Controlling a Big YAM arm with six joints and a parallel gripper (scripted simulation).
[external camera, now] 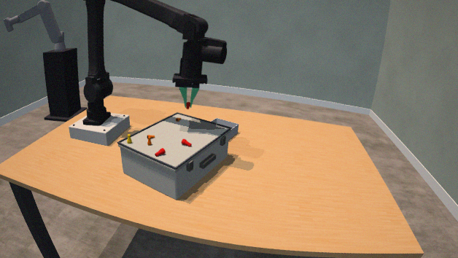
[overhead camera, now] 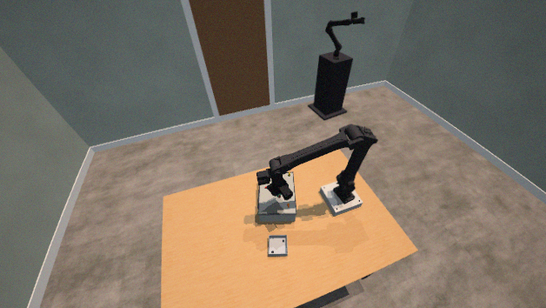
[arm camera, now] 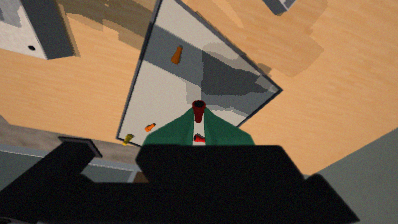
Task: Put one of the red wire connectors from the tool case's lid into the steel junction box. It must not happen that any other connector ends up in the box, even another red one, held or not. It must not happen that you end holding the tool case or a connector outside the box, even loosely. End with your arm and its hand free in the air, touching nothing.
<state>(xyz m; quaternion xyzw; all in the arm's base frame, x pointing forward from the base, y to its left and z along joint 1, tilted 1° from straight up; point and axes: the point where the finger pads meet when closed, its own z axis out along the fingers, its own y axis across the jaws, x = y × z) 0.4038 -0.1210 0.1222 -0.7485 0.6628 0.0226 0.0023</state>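
Now: hand 20 mm past the grey tool case, 70 mm to the left of it and 100 mm above it. Round my hand: red wire connector right at my hand.
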